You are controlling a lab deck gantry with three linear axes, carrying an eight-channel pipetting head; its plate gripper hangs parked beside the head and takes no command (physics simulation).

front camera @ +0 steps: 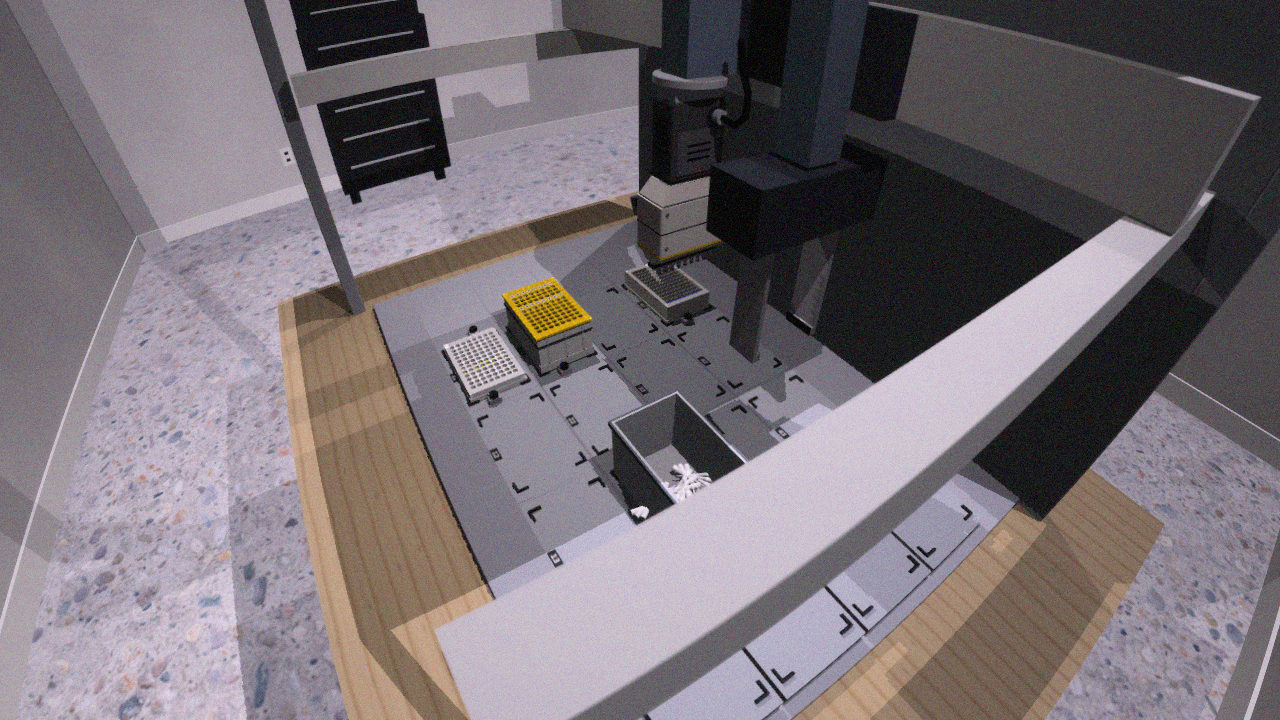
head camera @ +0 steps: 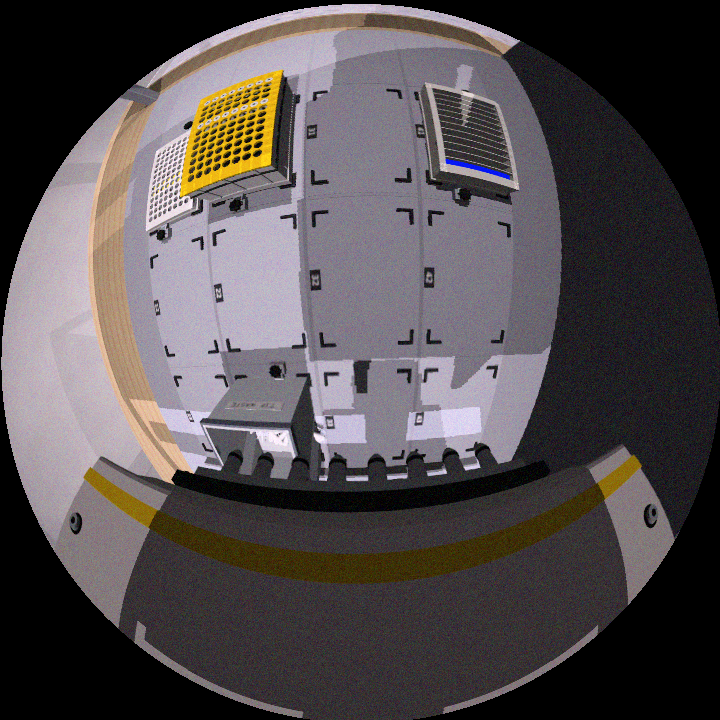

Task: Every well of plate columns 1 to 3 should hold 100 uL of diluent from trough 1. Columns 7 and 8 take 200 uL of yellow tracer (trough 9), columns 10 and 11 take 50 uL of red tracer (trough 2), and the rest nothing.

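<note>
The eight-channel head (front camera: 677,219) (head camera: 362,537) hangs with its bare nozzles (head camera: 376,464) showing no tips. In the front view it appears over the trough rack. The trough rack (front camera: 689,307) (head camera: 433,144) has a blue strip (head camera: 476,167) at its near end; red and yellow liquid cannot be made out there. The white plate (front camera: 483,360) (head camera: 171,177) stands at the left with some yellowish wells, partly hidden in the head view. The yellow tip rack (front camera: 547,308) (head camera: 231,127) shows many dark holes and some whitish rows. The parked plate gripper (front camera: 775,335) is open and empty.
The grey tip waste box (front camera: 637,465) (head camera: 258,392) holds white used tips (front camera: 687,480) (head camera: 275,438). A small white object (front camera: 639,512) shows beside its wall. A pale rail (front camera: 760,501) crosses the front view. A dark panel (head camera: 624,288) stands along the right side.
</note>
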